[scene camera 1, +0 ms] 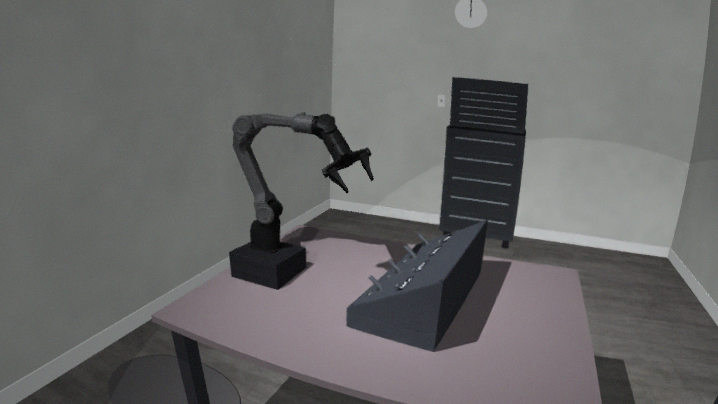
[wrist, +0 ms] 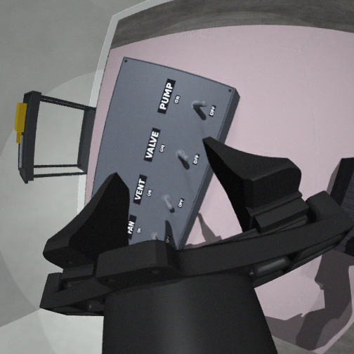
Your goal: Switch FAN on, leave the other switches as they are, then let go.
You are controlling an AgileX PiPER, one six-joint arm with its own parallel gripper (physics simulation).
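A grey sloped switch panel stands on the table. Its FAN lever is the farthest in the scene view and lowest in the wrist view, partly hidden behind the gripper body; its label is partly covered. The VENT lever, VALVE lever and PUMP lever are in the same row. All levers lean alike, toward the OFF side nearest the robot base. My gripper is open and empty, high above the panel's robot side, touching no lever.
The pink table carries the arm's dark base block. A dark drawer cabinet stands by the back wall. A dark frame with a yellow part shows beyond the panel in the wrist view.
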